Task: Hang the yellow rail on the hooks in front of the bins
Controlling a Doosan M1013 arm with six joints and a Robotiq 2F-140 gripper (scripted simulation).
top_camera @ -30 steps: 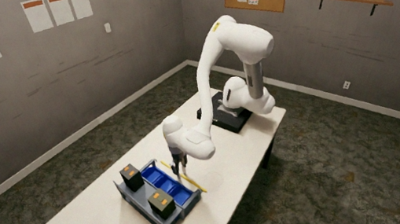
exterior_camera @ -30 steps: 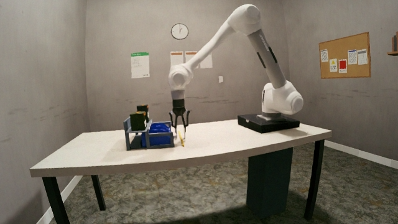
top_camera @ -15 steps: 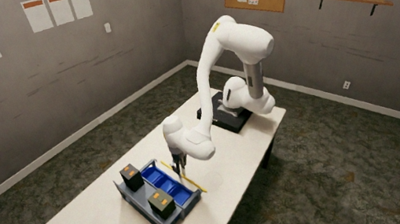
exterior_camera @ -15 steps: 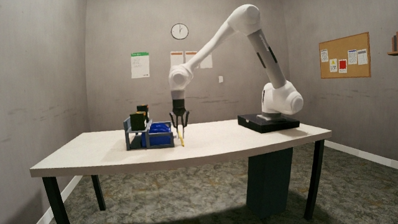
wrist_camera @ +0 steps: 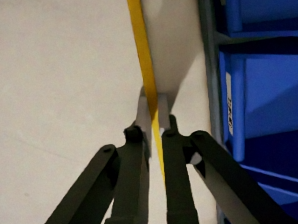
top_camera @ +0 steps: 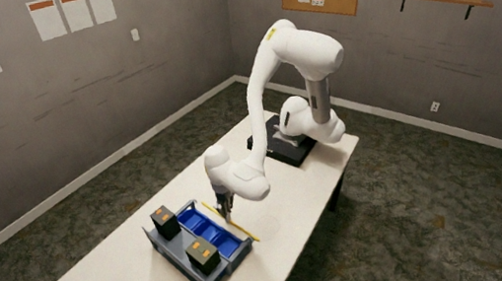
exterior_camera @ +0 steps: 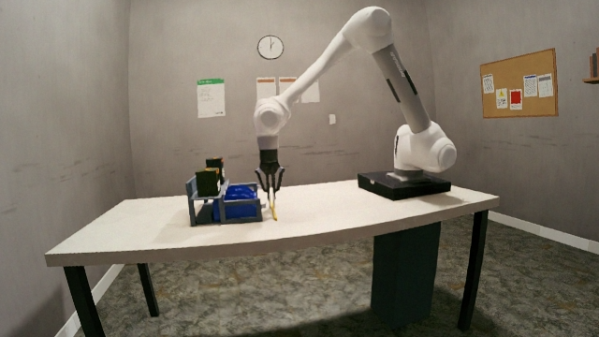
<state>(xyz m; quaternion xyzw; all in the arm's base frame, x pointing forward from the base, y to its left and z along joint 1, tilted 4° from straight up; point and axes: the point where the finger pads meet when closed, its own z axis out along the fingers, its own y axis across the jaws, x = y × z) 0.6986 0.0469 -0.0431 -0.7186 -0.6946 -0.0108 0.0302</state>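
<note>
My hand is 3 cm above the yellow rail.
</note>
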